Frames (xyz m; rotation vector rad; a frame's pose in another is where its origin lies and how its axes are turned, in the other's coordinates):
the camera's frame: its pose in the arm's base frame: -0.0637 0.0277 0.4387 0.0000 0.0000 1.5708
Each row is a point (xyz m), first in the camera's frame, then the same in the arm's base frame.
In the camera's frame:
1: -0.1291 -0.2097 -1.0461
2: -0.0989 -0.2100 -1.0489
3: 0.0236 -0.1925 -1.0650
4: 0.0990 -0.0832 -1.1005
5: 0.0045 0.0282 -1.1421
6: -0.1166 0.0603 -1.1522
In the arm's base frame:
1: 0.1460 -0.1014 -0.6074
2: 0.1463 -0.0712 -0.6102
3: 0.1288 0.0513 -0.6263
4: 0.0195 0.1267 -0.6618
5: -0.0919 0.0322 -0.7034
6: -0.1240 -0.0889 -0.7135

